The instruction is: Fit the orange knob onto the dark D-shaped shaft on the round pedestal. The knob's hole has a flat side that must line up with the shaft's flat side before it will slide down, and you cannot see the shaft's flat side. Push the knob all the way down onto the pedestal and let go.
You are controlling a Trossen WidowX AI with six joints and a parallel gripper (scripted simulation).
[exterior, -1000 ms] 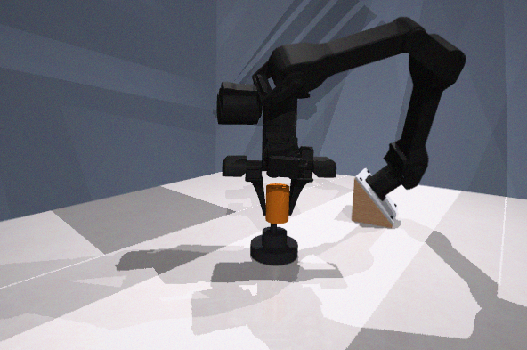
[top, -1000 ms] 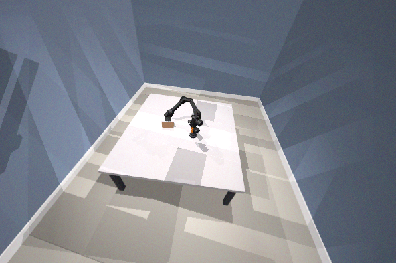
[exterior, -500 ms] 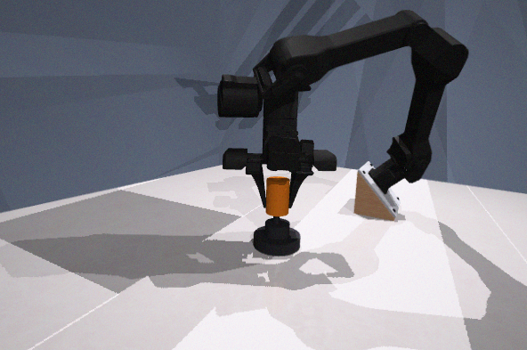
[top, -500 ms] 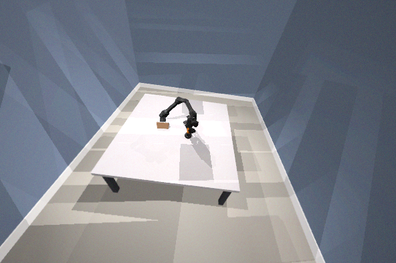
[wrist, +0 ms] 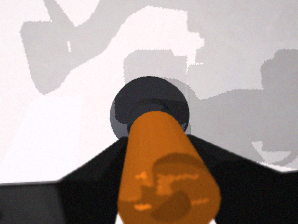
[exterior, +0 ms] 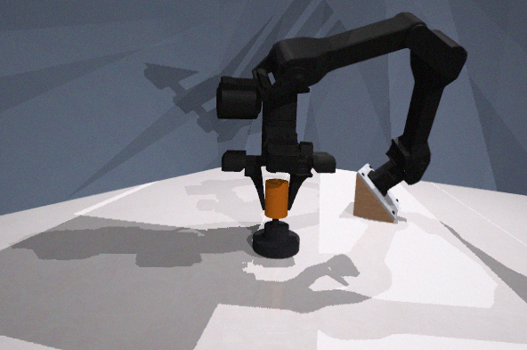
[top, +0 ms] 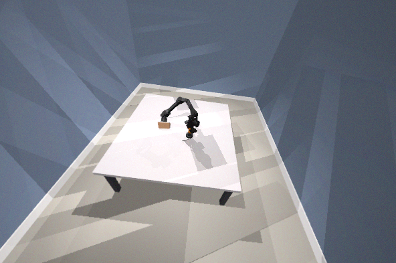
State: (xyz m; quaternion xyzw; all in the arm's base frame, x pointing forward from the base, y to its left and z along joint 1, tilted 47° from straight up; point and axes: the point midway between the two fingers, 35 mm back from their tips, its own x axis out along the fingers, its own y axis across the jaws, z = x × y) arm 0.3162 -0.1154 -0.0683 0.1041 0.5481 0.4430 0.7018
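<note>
My gripper tip is 2 cm below the orange knob.
</note>
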